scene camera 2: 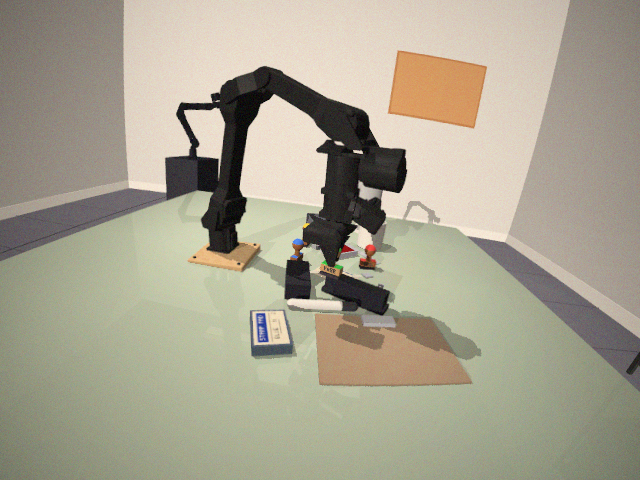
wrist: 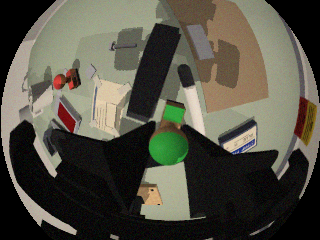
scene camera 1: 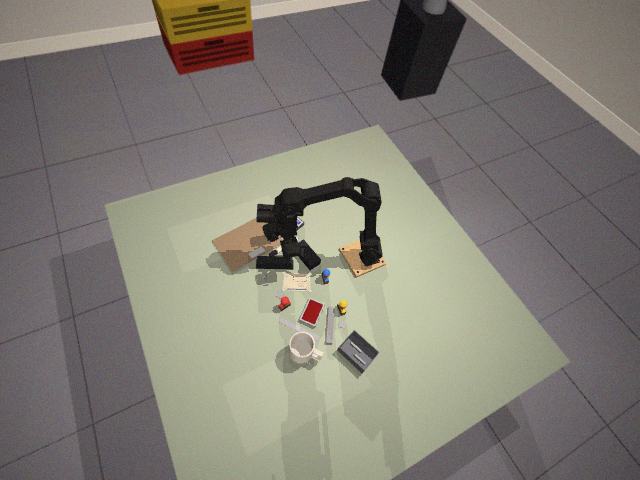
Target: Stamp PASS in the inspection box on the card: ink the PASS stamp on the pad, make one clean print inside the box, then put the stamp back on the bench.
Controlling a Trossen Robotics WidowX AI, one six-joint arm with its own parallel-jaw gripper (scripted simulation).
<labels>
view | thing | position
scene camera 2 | gripper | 333, 263
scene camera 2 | brown cardboard sheet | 371, 350
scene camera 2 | long black block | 372, 298
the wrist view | gripper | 168, 127
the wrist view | long black block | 158, 53
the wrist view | cream card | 108, 101
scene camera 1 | gripper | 286, 245
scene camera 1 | dark grey box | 360, 353
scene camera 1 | white mug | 301, 348
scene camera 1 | brown cardboard sheet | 243, 244
</labels>
